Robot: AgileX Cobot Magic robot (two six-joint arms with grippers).
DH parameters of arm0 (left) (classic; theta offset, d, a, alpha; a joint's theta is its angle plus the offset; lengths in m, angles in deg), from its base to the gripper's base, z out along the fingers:
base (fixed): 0 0 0 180
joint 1: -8.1 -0.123 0 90
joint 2: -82.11 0 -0.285 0
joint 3: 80.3 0 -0.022 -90
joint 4: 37.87 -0.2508 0 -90
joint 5: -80.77 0 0.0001 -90
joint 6: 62.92 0.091 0 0
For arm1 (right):
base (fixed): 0 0 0 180
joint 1: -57.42 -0.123 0 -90
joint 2: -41.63 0 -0.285 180
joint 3: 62.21 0 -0.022 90
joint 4: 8.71 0.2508 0 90
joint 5: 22.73 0 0.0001 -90
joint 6: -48.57 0.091 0 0
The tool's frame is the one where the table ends.
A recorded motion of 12 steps. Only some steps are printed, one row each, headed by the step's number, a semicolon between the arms.
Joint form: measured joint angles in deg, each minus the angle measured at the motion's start. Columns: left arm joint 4, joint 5, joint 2, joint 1, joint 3, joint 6; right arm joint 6, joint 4, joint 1, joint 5, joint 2, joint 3.
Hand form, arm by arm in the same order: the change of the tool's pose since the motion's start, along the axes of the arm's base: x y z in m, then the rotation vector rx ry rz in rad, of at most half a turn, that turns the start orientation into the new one. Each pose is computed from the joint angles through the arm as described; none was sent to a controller.
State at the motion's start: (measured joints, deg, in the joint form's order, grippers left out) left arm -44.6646 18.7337 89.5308 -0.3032 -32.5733 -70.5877; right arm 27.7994 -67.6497 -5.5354 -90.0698 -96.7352 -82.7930
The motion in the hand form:
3: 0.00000 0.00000 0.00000 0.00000 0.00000 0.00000; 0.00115 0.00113 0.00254 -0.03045 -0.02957 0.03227
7: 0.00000 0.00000 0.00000 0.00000 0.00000 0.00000; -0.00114 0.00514 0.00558 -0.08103 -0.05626 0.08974
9: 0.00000 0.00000 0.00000 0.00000 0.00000 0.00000; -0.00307 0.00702 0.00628 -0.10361 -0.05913 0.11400
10: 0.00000 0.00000 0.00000 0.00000 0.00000 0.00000; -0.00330 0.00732 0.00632 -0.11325 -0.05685 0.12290
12: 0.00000 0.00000 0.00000 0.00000 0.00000 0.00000; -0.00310 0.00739 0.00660 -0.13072 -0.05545 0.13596
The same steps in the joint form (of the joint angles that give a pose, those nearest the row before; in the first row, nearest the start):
3: 0.00 0.00 0.00 0.00 0.00 0.00; -0.91 -2.47 -0.16 0.00 0.00 0.05
7: 0.00 0.00 0.00 0.00 0.00 0.00; -3.28 -5.12 -0.86 0.03 0.00 0.05
9: 0.00 0.00 0.00 0.00 0.00 0.00; -4.63 -5.71 -1.23 0.03 0.00 0.06
10: 0.00 0.00 0.00 0.00 0.00 0.00; -5.34 -5.77 -1.27 0.08 0.00 0.06
12: 0.00 0.00 0.00 0.00 0.00 0.00; -6.48 -6.01 -1.27 0.08 0.00 0.06

